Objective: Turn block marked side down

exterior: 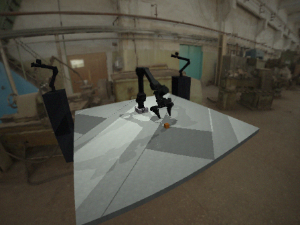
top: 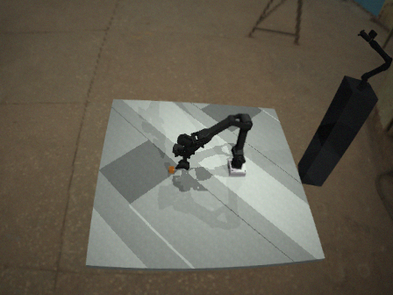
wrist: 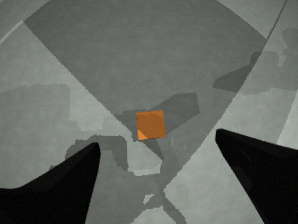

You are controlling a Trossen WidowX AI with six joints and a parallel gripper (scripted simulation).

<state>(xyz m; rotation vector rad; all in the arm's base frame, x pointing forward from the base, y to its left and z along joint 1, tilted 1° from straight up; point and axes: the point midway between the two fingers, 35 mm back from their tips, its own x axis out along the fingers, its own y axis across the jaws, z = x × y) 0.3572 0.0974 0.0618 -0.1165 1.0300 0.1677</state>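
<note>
My gripper tip is now 6 cm above the orange block and 1 cm short of it.
</note>
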